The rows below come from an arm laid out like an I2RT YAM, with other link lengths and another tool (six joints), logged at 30 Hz.
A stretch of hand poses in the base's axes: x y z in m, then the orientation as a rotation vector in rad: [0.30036 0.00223 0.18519 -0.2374 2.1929 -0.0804]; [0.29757 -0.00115 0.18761 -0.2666 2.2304 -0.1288]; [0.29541 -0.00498 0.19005 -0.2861 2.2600 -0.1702]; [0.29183 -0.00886 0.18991 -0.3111 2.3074 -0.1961]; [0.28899 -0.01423 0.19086 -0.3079 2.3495 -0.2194]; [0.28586 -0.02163 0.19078 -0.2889 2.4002 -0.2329]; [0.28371 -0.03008 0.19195 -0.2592 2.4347 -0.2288]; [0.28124 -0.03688 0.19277 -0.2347 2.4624 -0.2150]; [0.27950 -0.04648 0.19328 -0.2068 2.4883 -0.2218]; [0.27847 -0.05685 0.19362 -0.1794 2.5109 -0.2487]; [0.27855 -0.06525 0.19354 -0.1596 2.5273 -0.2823]
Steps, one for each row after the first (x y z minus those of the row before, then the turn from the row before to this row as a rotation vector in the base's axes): [-0.00279 -0.00338 0.00242 -0.0469 0.0377 -0.0006]; [-0.00216 -0.00383 0.00244 -0.0376 0.0298 -0.0041]; [-0.00358 -0.00388 -0.00014 -0.0284 0.0492 0.0024]; [-0.00284 -0.00537 0.00095 -0.0170 0.0401 -0.0159]; [-0.00313 -0.00740 -0.00008 -0.0053 0.0465 -0.0252]; [-0.00215 -0.00845 0.00117 0.0106 0.0295 -0.0251]; [-0.00247 -0.00680 0.00082 0.0160 0.0240 -0.0176]; [-0.00174 -0.00960 0.00051 0.0019 0.0220 -0.0248]; [-0.00103 -0.01037 0.00034 -0.0127 0.0193 -0.0287]; [0.00008 -0.00840 -0.00008 -0.0193 0.0148 -0.0239]
